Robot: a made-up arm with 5 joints.
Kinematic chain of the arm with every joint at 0, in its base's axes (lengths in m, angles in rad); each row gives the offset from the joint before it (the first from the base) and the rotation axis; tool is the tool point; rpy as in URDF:
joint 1: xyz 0.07 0 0.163 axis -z
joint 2: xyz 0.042 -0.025 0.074 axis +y
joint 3: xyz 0.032 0 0.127 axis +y
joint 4: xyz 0.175 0 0.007 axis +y
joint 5: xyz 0.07 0.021 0 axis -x
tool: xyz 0 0 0 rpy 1.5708 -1.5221 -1.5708
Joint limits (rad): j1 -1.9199..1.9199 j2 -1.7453..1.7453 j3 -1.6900..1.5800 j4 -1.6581..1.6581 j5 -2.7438..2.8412
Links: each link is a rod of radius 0.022 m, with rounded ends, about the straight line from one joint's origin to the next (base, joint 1, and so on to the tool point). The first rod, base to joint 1, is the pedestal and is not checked.
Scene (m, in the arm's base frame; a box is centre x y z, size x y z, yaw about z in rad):
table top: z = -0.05
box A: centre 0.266 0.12 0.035 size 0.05 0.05 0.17 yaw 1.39
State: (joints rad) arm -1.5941 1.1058 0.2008 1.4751 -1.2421
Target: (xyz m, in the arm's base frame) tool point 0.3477 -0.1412 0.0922
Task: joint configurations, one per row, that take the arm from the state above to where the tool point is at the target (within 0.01 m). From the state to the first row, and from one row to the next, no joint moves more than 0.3 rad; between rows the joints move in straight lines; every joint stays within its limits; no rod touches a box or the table.
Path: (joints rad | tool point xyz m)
1: -1.4925 0.8537 0.2396 1.3478 -1.0686 | 0.0890 0.1910 0.0990
2: -1.3910 0.6015 0.2784 1.2205 -0.8951 | 0.1136 0.2175 0.1328
3: -1.2894 0.3494 0.3173 1.0932 -0.7216 | 0.1417 0.2335 0.1739
4: -1.1879 0.0972 0.3561 0.9659 -0.5481 | 0.1698 0.2370 0.2208
5: -0.9136 0.2690 0.2172 0.9642 -0.6637 | 0.2399 0.2137 0.2059
6: -0.6394 0.4407 0.0783 0.9624 -0.7794 | 0.3025 0.1679 0.1878
7: -0.3652 0.6124 -0.0605 0.9606 -0.8951 | 0.3497 0.1027 0.1669
8: -0.0909 0.7841 -0.1994 0.9589 -1.0108 | 0.3751 0.0238 0.1436
9: 0.1833 0.9559 -0.3383 0.9571 -1.1264 | 0.3747 -0.0606 0.1185
10: 0.4576 1.1276 -0.4772 0.9554 -1.2421 | 0.3477 -0.1412 0.0922

